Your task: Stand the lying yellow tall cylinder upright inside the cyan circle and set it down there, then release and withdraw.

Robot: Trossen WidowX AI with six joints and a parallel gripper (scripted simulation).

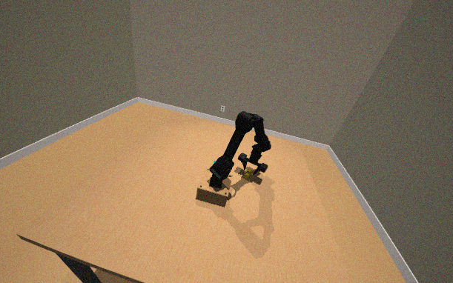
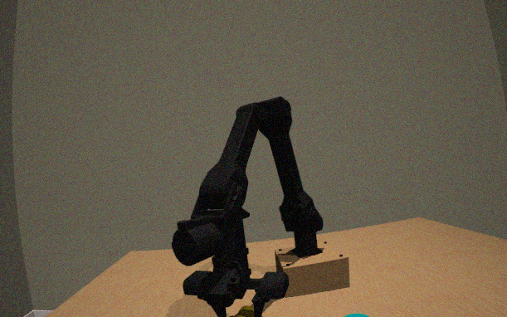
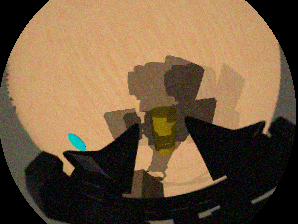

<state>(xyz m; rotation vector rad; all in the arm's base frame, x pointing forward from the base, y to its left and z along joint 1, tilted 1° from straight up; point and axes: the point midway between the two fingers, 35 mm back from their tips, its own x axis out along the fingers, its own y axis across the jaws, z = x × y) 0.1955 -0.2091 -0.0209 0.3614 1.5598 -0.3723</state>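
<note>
My gripper tip is now 50 mm short of the cyan circle, 210 mm to the right of it and 20 mm above it. The rest, counted from my gripper tip: yellow tall cylinder (20 mm behind, 10 mm to the left).
</note>
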